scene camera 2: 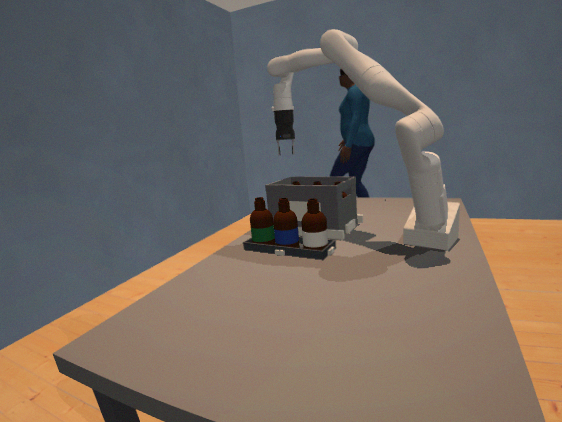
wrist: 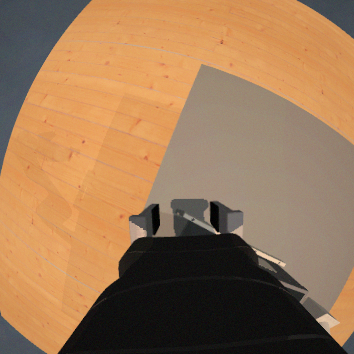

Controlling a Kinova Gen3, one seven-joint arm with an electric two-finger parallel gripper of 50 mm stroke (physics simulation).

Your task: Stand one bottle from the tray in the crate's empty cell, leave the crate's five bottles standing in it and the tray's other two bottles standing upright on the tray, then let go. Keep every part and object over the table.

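Pixels of known places: gripper, fingertip midpoint: (scene camera 2: 286, 154) (wrist: 184, 213); arm's base, link origin: (scene camera 2: 431, 215).
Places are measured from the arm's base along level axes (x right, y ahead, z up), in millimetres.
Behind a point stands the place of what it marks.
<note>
Three brown bottles stand upright on the dark tray (scene camera 2: 305, 252) @(x -250, y 302, z -65 mm) in the scene view: one with a green label (scene camera 2: 262, 226) @(x -242, y 456, z -4 mm) at left, one with a blue label (scene camera 2: 285, 228) @(x -238, y 374, z -3 mm) in the middle, one with a white label (scene camera 2: 314, 228) @(x -229, y 280, z 3 mm) at right. The grey crate (scene camera 2: 333, 207) @(x -64, y 299, z 23 mm) stands close behind them; some brown bottle tops (scene camera 2: 317, 183) @(x 55, y 419, z 78 mm) show inside it. Its cells and the empty one are hidden by its walls. My gripper (scene camera 2: 285, 152) @(x 148, y 607, z 180 mm) (wrist: 184, 213) @(x 148, y 607, z 180 mm) is open and empty, pointing down, well above the crate's rim. In the wrist view, the gripper body hides much of what lies below.
The table (scene camera 2: 320, 330) @(x -555, y 92, z -81 mm) (wrist: 260, 150) @(x 346, y 498, z -81 mm) has its edge at left in the wrist view, with wooden floor (wrist: 100, 125) beyond. White brackets sit at the crate's foot and along the tray. The arm's base (scene camera 2: 430, 235) @(x -60, y -8, z -43 mm) stands right of the crate. A person (scene camera 2: 357, 120) is behind the table.
</note>
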